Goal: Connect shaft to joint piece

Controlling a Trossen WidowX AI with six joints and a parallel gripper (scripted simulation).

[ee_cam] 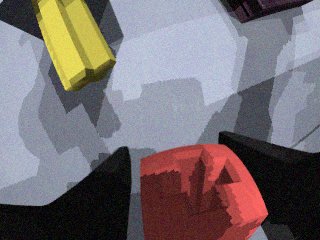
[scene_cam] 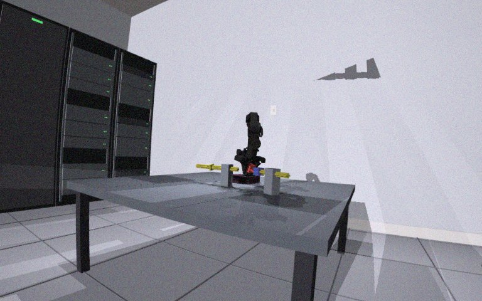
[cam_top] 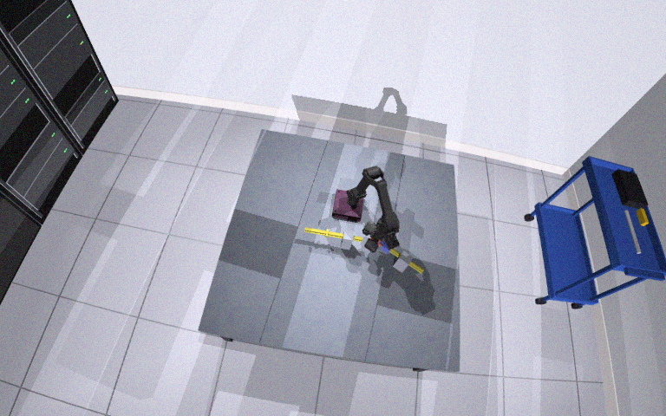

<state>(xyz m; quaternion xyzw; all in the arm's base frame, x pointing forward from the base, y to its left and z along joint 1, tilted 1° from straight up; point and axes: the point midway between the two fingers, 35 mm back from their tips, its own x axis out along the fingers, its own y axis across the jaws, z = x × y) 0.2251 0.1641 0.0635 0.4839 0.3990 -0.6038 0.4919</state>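
Right now the red joint piece is 20 mm to the left of my gripper tip and 30 mm above it.
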